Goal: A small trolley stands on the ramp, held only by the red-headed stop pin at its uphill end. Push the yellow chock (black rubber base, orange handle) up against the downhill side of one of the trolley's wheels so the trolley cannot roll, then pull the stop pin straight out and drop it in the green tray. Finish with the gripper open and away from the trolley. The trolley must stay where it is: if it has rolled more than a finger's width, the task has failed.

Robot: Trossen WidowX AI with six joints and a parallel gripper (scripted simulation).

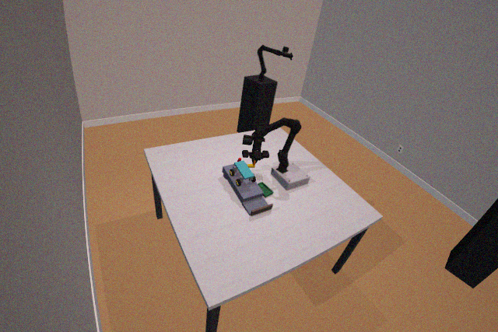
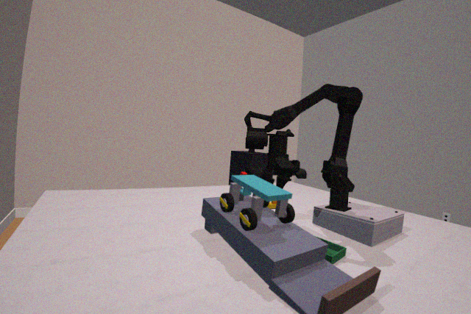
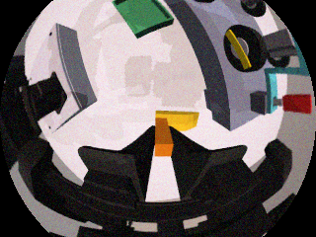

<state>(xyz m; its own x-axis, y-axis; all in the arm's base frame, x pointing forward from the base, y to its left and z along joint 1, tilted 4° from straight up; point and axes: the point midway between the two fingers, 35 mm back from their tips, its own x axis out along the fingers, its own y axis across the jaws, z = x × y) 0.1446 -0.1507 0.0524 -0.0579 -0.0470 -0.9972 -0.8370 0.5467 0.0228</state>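
My gripper tip is 70 mm short of the green tray, 190 mm to the right of it and 80 mm above it. Also, from my gripper tip: yellow chock: 20 mm ahead, 10 mm to the right, 10 mm below; trolley: 180 mm ahead, 80 mm to the left, 40 mm above; stop pin: 140 mm ahead, 20 mm to the right, 50 mm above.
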